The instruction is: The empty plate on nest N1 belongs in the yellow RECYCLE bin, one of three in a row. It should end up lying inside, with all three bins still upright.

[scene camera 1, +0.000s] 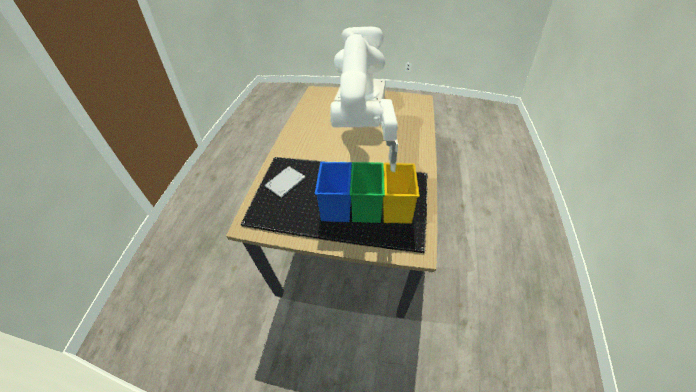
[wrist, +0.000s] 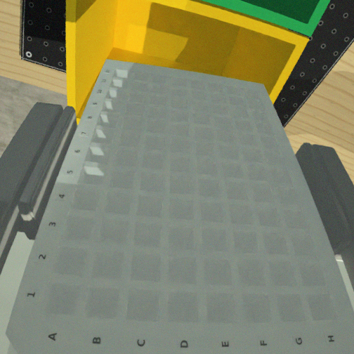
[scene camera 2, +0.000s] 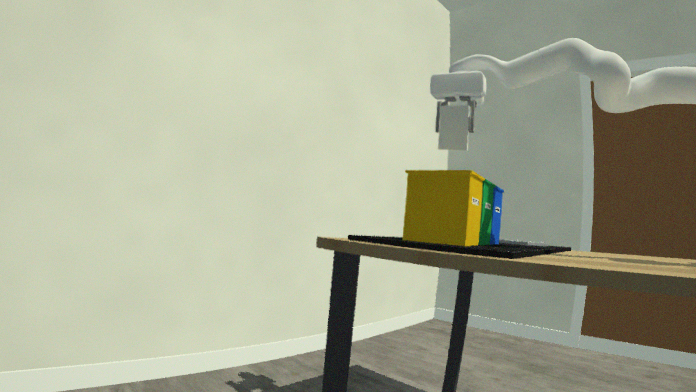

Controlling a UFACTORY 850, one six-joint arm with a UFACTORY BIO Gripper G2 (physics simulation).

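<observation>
My gripper (scene camera 1: pixel 393 152) (scene camera 2: pixel 454 131) (wrist: pixel 187 130) is shut on a pale plate (scene camera 2: pixel 453 140) (wrist: pixel 180 225) with a grid of square wells. The plate hangs upright, edge down, and shows almost edge-on in scene camera 1. Its lower edge is above the rim of the yellow bin (scene camera 1: pixel 399 210) (scene camera 2: pixel 437 210) (wrist: pixel 90 40), with a gap visible in scene camera 2. The green bin (scene camera 1: pixel 367 210) (scene camera 2: pixel 487 220) (wrist: pixel 305 29) and blue bin (scene camera 1: pixel 335 210) (scene camera 2: pixel 497 220) stand beside it in a row. All three bins are upright. The yellow bin's floor is partly hidden by the plate in the wrist view.
The bins stand on a black perforated mat (scene camera 1: pixel 285 215) (scene camera 2: pixel 540 251) (wrist: pixel 42 30) on a wooden table (scene camera 1: pixel 310 140) (scene camera 2: pixel 625 272). Another white plate (scene camera 1: pixel 285 181) lies flat on the mat, left of the blue bin in scene camera 1. The arm reaches in from the table's far end there.
</observation>
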